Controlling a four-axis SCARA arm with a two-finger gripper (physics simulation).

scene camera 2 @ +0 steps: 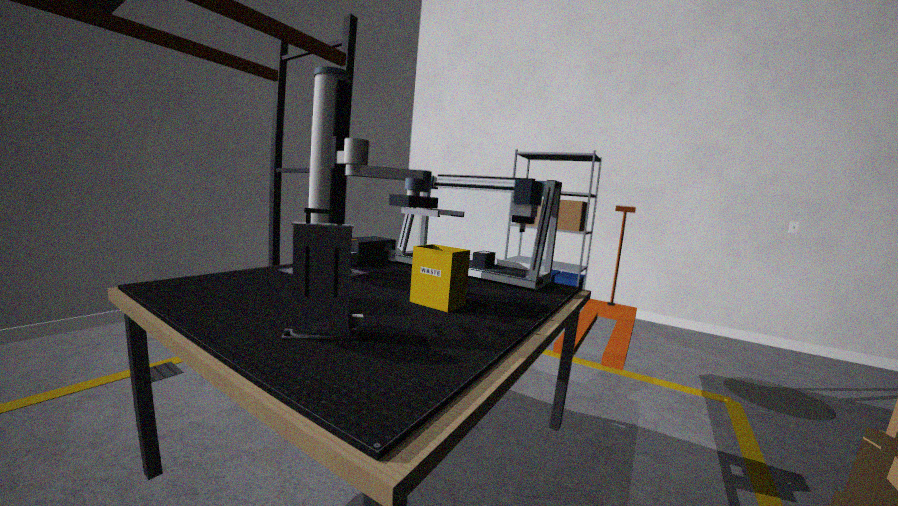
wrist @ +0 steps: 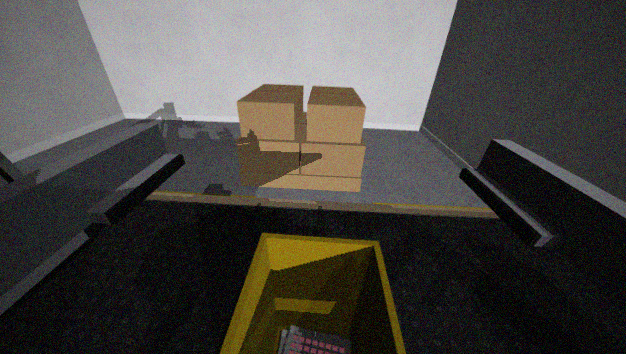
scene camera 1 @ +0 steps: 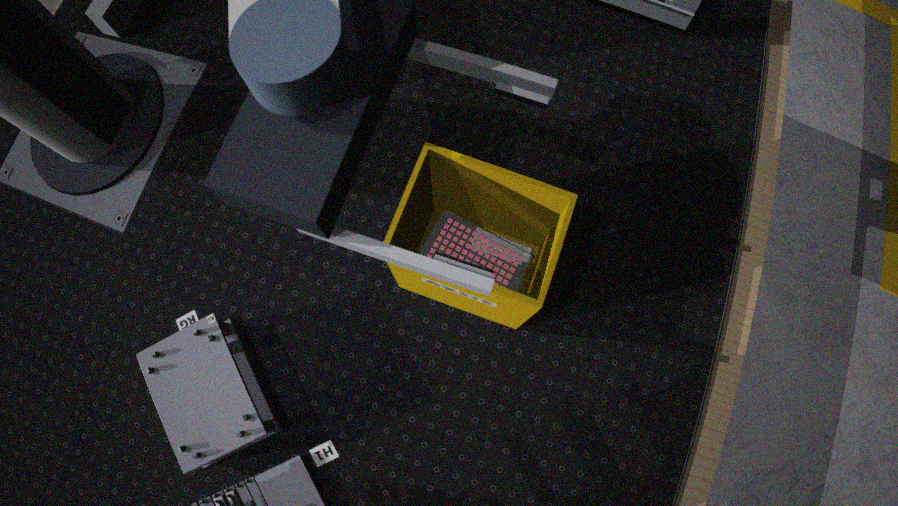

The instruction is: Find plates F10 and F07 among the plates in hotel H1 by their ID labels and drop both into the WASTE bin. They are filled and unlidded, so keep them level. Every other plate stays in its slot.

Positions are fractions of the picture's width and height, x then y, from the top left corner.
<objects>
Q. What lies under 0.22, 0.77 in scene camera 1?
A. A grey rg stand.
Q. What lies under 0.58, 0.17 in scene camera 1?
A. My gripper.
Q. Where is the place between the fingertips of my gripper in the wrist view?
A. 0.51, 0.43
</objects>
